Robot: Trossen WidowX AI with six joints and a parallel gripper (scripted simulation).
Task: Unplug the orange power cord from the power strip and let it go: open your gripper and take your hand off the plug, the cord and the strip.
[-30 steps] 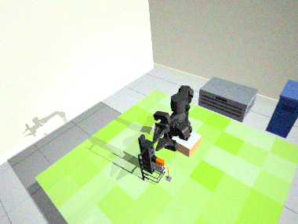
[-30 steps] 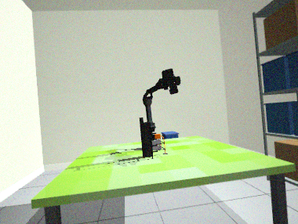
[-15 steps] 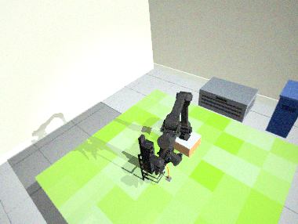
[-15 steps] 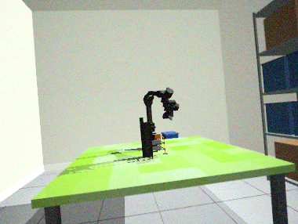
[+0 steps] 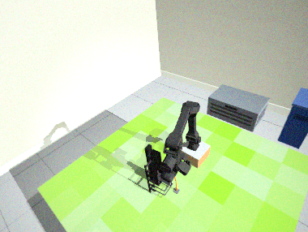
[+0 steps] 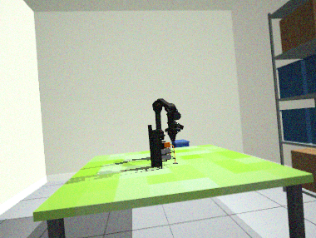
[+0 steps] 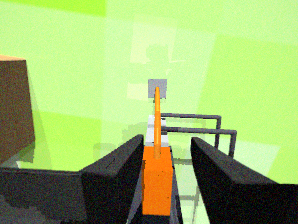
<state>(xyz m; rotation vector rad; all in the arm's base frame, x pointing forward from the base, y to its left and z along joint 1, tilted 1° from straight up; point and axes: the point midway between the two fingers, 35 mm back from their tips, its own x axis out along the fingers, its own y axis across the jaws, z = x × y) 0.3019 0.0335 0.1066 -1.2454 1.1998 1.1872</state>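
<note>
Right now my gripper tip is 7 cm to the left of the orange plug and 1 cm above it.
</note>
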